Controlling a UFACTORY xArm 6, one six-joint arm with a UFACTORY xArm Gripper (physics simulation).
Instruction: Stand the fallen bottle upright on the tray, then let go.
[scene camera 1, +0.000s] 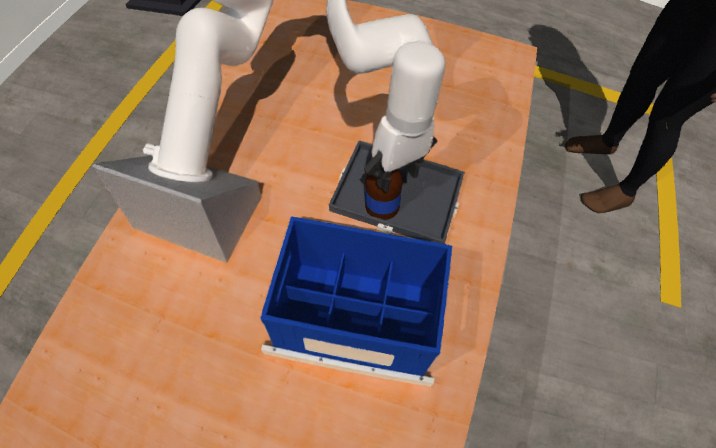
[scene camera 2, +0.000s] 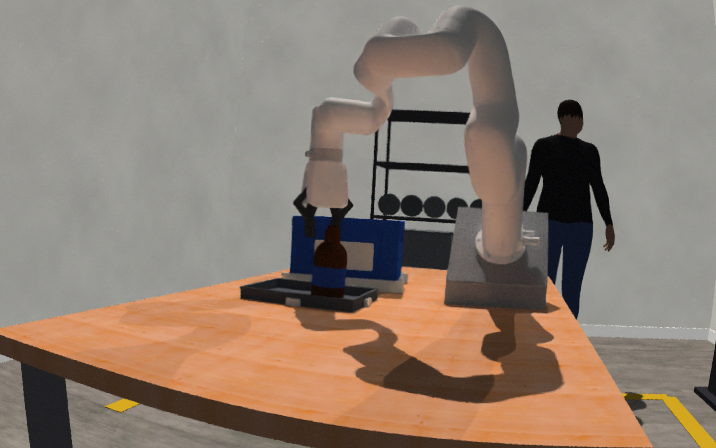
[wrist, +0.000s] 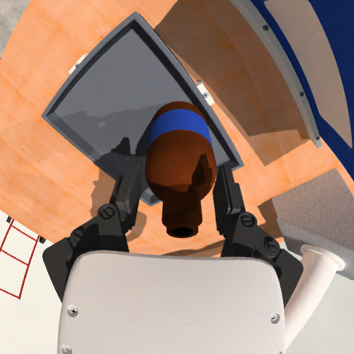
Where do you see my gripper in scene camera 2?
322, 237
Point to a brown bottle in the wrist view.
180, 168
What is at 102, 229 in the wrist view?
My gripper.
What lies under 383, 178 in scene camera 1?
My gripper.
